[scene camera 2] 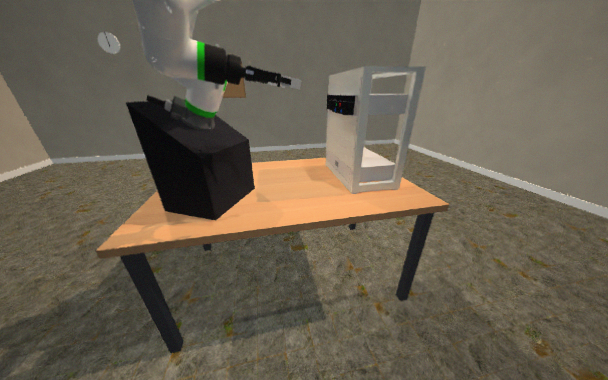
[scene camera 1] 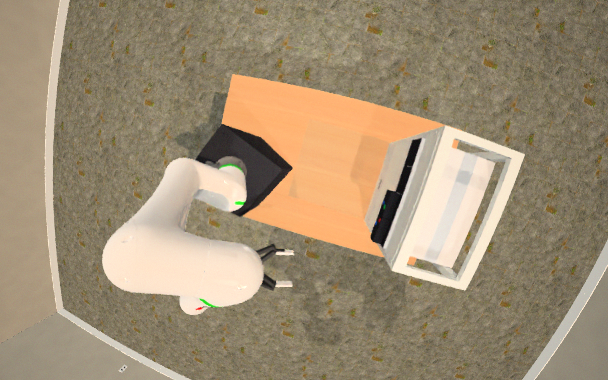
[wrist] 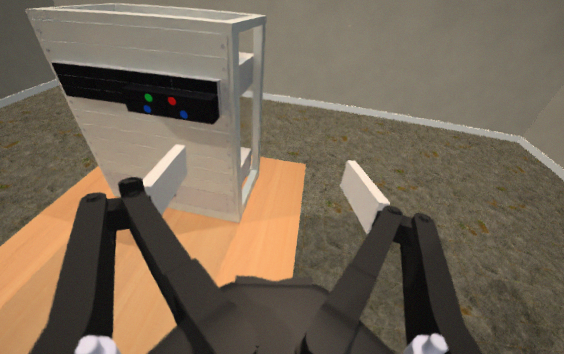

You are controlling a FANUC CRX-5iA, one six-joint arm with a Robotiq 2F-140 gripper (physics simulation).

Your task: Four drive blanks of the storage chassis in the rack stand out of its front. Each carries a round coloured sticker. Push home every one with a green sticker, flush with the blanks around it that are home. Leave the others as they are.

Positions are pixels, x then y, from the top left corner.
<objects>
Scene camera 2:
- my gripper: 292,84
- rack: 348,159
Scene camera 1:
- rack: 441,188
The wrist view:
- my gripper: 267,167
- rack: 92,57
</objects>
